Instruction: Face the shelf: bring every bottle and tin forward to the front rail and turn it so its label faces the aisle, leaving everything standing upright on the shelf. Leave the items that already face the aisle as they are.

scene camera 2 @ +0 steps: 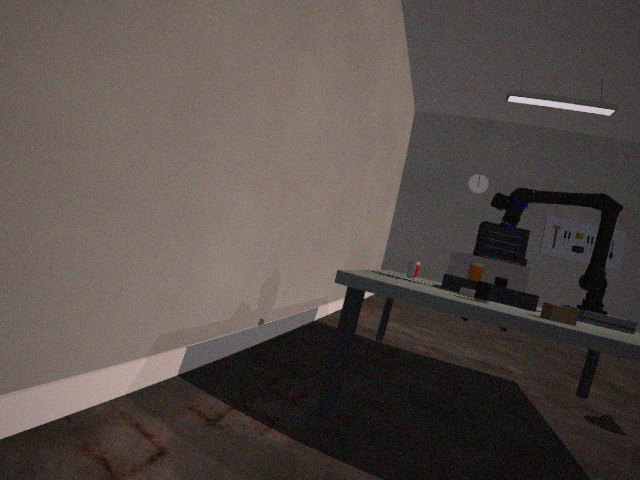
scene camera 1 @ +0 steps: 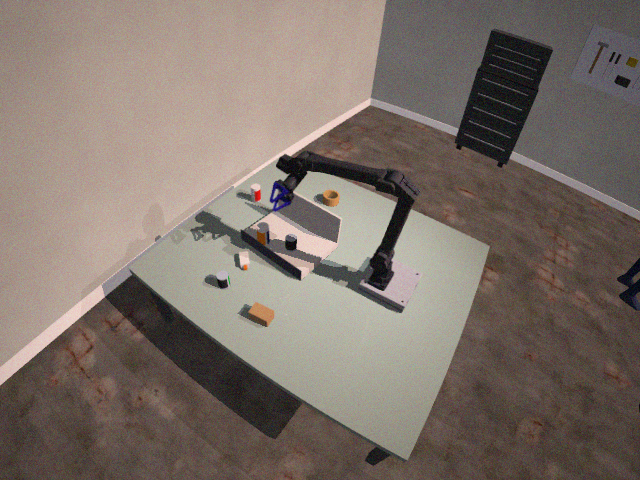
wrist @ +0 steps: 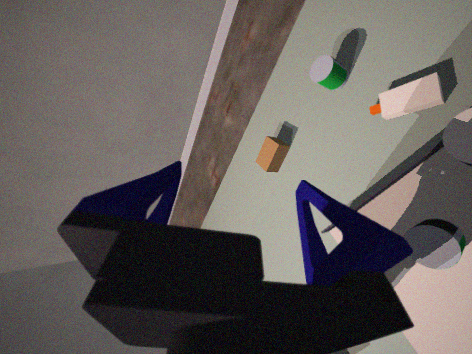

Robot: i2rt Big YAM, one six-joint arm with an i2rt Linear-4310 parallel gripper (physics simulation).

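Places are measured from the arm's base along level axes (x right, y ahead, z up), in centimetres.
Pixels of known places: gripper, between the fingertips: [scene camera 2: 515,219] [scene camera 1: 272,206] [wrist: 241,177]; arm's base, origin of its link: [scene camera 2: 591,311] [scene camera 1: 380,278].
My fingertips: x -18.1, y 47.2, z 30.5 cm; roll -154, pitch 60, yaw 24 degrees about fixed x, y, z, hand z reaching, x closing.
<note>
Ahead of a thing's pixels: the offset from my fingertips to its top centre. "spot": to the spot under its first point. Level surfaces: height alone.
The shelf @[spot: dx +21.8, dy -15.2, dz -32.1 cm] [scene camera 1: 325,246] [wrist: 440,305] has a dark front rail @[dx +1.9, dy +4.2, dz -29.2 cm] [scene camera 1: 273,256] [scene camera 2: 516,298]. A tall bottle @[dx +5.9, dy +10.9, dz -21.2 cm] [scene camera 1: 263,234] [scene camera 2: 475,272] [wrist: 459,140] stands upright close behind the rail, its orange patch towards the aisle. A short dark tin @[dx +11.1, dy -2.0, dz -25.1 cm] [scene camera 1: 291,241] [scene camera 2: 500,282] [wrist: 436,245] stands upright, set back from the rail. Its green patch shows at the side away from the rail in the wrist view; no green shows in the scene views. My gripper [scene camera 1: 278,198] [scene camera 2: 509,227] [wrist: 241,177] is open and empty, above the shelf's far end near the back panel, touching neither item.
On the table @[dz -35.9 cm] [scene camera 1: 351,351] are a red-and-white can @[dx +33.4, dy +39.1, dz -26.3 cm] [scene camera 1: 255,192] [scene camera 2: 416,269], a green-patched can @[dx -23.3, dy +11.1, dz -28.9 cm] [scene camera 1: 222,279] [wrist: 328,73], a white box with an orange end @[dx -7.6, dy +12.0, dz -33.1 cm] [scene camera 1: 244,259] [wrist: 412,96], a wooden block @[dx -26.8, dy -13.7, dz -30.9 cm] [scene camera 1: 261,314] [scene camera 2: 559,313] [wrist: 272,154] and a round wooden bowl @[dx +58.2, dy +3.2, dz -30.9 cm] [scene camera 1: 330,201]. The back panel [scene camera 1: 310,217] rises behind the items.
</note>
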